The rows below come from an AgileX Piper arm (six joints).
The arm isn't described. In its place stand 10 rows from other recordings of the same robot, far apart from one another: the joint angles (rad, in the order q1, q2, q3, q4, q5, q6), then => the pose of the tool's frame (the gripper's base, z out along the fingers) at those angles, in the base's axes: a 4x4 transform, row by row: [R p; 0 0 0 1], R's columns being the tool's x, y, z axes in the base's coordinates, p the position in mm.
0.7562, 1.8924, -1.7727, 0.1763, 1.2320, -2.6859 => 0.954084, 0.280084, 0.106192, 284.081; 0.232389, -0.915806, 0.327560, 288.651; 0.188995, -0.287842, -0.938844, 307.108; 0, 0, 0, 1
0.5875, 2.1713, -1.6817, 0.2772, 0.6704, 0.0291 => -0.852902, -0.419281, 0.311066, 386.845; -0.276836, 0.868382, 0.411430, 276.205; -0.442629, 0.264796, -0.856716, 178.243; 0, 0, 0, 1
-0.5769, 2.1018, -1.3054, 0.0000, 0.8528, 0.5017 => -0.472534, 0.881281, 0.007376, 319.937; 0.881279, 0.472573, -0.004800, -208.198; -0.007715, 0.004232, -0.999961, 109.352; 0, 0, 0, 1
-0.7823, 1.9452, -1.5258, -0.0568, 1.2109, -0.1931 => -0.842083, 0.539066, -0.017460, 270.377; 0.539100, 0.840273, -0.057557, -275.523; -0.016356, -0.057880, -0.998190, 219.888; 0, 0, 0, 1
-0.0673, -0.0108, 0.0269, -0.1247, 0.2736, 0.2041 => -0.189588, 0.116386, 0.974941, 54.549; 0.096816, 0.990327, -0.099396, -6.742; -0.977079, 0.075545, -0.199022, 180.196; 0, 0, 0, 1
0.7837, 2.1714, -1.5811, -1.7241, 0.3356, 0.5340 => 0.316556, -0.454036, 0.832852, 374.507; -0.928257, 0.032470, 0.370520, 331.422; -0.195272, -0.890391, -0.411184, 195.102; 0, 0, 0, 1
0.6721, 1.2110, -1.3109, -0.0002, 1.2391, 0.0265 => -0.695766, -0.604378, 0.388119, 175.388; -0.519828, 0.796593, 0.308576, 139.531; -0.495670, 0.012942, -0.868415, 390.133; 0, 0, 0, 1
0.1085, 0.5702, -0.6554, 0.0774, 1.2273, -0.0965 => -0.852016, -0.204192, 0.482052, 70.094; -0.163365, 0.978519, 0.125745, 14.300; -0.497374, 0.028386, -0.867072, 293.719; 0, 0, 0, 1
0.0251, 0.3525, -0.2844, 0.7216, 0.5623, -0.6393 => -0.410388, -0.344304, 0.844415, 75.421; -0.009719, 0.927583, 0.373491, 33.952; -0.911859, 0.145069, -0.384015, 248.564; 0, 0, 0, 1
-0.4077, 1.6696, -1.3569, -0.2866, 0.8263, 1.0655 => -0.137868, 0.915035, 0.379082, 324.230; 0.872820, 0.293155, -0.390188, -160.643; -0.468165, 0.277076, -0.839077, 289.222; 0, 0, 0, 1
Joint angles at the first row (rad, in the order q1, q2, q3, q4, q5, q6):
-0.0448, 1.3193, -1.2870, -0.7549, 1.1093, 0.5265
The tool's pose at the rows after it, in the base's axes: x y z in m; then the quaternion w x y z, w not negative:
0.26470, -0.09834, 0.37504, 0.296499, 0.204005, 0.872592, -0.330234
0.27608, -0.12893, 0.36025, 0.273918, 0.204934, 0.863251, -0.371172
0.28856, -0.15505, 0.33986, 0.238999, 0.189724, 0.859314, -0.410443
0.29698, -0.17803, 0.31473, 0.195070, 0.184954, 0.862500, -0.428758
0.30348, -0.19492, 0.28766, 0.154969, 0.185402, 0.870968, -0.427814
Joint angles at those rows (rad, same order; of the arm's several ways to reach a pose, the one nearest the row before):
-0.1506, 1.3711, -1.2869, -0.8051, 1.0688, 0.5250
-0.2399, 1.4437, -1.2869, -0.8825, 1.0130, 0.5244
-0.3018, 1.5290, -1.2869, -0.9708, 0.9776, 0.5227
-0.3552, 1.6137, -1.2869, -1.0155, 0.9664, 0.5227
-0.3938, 1.6926, -1.2869, -1.0213, 0.9599, 0.5227

